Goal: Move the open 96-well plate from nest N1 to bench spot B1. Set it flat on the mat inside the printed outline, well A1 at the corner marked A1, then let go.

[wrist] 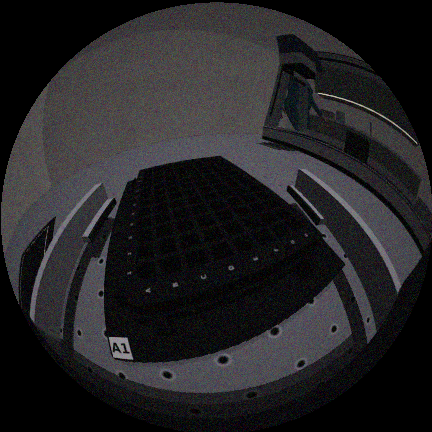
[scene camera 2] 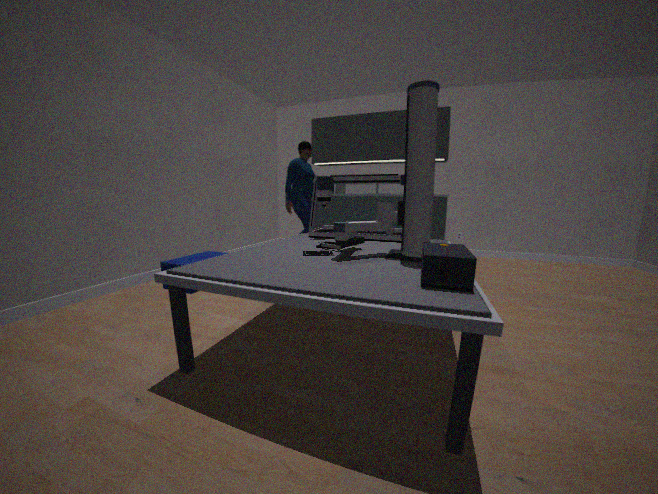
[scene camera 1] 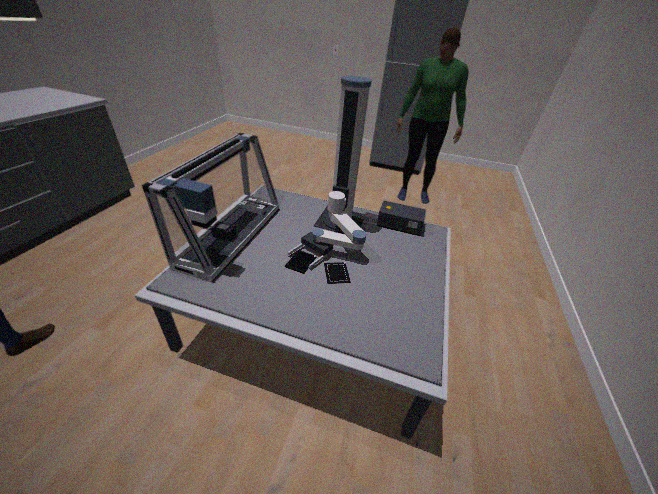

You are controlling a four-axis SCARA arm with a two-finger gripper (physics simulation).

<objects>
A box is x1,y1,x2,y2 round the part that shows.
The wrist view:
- black well plate: [122,155,322,322], on a grey nest frame
</objects>
